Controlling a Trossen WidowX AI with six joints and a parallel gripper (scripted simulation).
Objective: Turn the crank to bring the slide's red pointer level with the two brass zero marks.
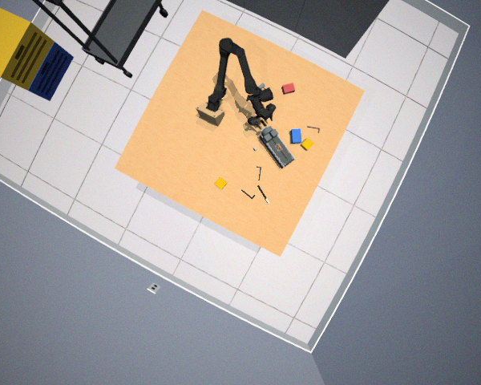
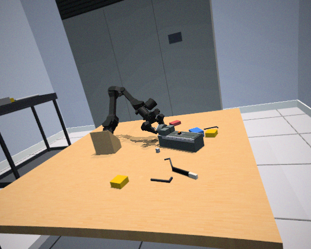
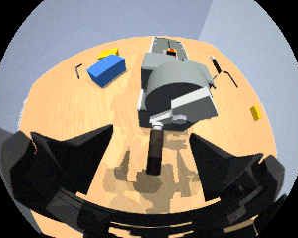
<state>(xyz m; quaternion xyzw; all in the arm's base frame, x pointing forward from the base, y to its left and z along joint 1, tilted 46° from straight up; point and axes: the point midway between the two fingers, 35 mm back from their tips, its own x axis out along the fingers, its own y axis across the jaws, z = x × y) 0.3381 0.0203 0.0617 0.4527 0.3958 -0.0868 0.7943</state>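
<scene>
My gripper tip is now 2 cm past the dark crank handle, 1 cm to the right of it and 1 cm above it. Round my gripper tip: small grey cube 16 cm to the right, 6 cm below, 1 cm behind; then blue block 21 cm ahead, 5 cm below, 3 cm to the left; then red pointer 13 cm ahead, 10 cm to the right, 1 cm above.
</scene>
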